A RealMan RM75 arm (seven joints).
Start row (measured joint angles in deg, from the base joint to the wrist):
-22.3, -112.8, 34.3, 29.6, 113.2, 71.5, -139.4
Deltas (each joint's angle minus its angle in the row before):
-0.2, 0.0, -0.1, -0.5, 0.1, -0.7, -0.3
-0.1, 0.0, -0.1, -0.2, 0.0, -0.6, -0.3
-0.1, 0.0, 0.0, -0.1, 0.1, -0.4, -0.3
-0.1, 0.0, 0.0, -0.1, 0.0, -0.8, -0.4
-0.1, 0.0, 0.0, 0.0, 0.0, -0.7, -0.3
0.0, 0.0, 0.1, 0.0, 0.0, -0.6, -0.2
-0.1, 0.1, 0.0, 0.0, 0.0, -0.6, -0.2
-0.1, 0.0, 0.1, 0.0, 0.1, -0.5, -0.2
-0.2, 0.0, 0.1, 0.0, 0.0, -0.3, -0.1
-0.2, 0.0, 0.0, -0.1, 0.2, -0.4, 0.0
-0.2, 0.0, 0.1, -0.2, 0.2, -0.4, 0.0
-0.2, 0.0, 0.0, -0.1, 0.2, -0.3, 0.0
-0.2, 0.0, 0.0, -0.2, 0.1, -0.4, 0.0
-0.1, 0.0, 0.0, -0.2, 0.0, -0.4, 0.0
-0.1, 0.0, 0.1, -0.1, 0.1, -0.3, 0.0
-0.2, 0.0, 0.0, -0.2, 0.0, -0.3, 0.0
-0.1, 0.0, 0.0, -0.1, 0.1, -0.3, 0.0
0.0, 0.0, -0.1, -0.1, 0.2, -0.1, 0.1
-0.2, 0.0, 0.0, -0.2, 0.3, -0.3, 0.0
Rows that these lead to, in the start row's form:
-22.5, -112.8, 34.2, 29.1, 113.3, 70.8, -139.7
-22.6, -112.8, 34.1, 28.9, 113.3, 70.2, -140.0
-22.7, -112.8, 34.1, 28.8, 113.4, 69.8, -140.3
-22.8, -112.8, 34.1, 28.7, 113.4, 69.0, -140.7
-22.9, -112.8, 34.1, 28.7, 113.4, 68.3, -141.0
-22.9, -112.8, 34.2, 28.7, 113.4, 67.7, -141.2
-23.0, -112.7, 34.2, 28.7, 113.4, 67.1, -141.4
-23.1, -112.7, 34.3, 28.7, 113.5, 66.6, -141.6
-23.3, -112.7, 34.4, 28.7, 113.5, 66.3, -141.7
-23.5, -112.7, 34.4, 28.6, 113.7, 65.9, -141.7
-23.7, -112.7, 34.5, 28.4, 113.9, 65.5, -141.7
-23.9, -112.7, 34.5, 28.3, 114.1, 65.2, -141.7
-24.1, -112.7, 34.5, 28.1, 114.2, 64.8, -141.7
-24.2, -112.7, 34.5, 27.9, 114.2, 64.4, -141.7
-24.3, -112.7, 34.6, 27.8, 114.3, 64.1, -141.7
-24.5, -112.7, 34.6, 27.6, 114.3, 63.8, -141.7
-24.6, -112.7, 34.6, 27.5, 114.4, 63.5, -141.7
-24.6, -112.7, 34.5, 27.4, 114.6, 63.4, -141.6
-24.8, -112.7, 34.5, 27.2, 114.9, 63.1, -141.6

